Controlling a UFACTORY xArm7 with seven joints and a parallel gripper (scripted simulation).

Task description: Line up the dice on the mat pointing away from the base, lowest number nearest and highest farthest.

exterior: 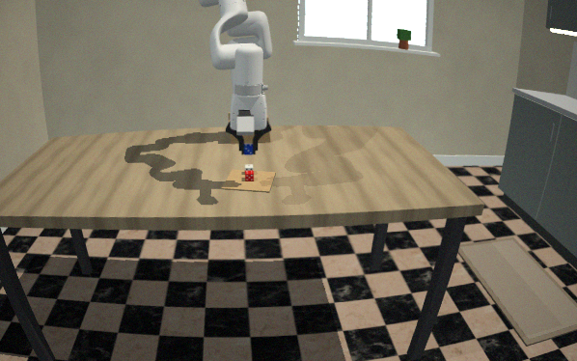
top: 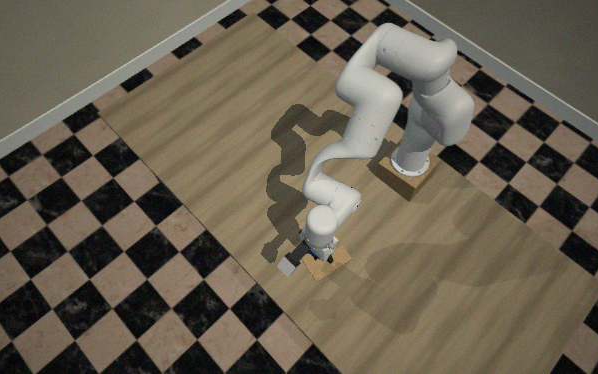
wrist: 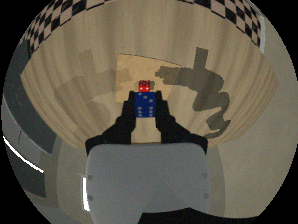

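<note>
My hand is 110 mm above the red die, 40 mm past it and 10 mm to the right of it. Also, from my hand: blue die: 10 mm below; white die: 110 mm below, 90 mm behind, 20 mm to the left; tan mat: 120 mm below, 40 mm behind, 10 mm to the left.
</note>
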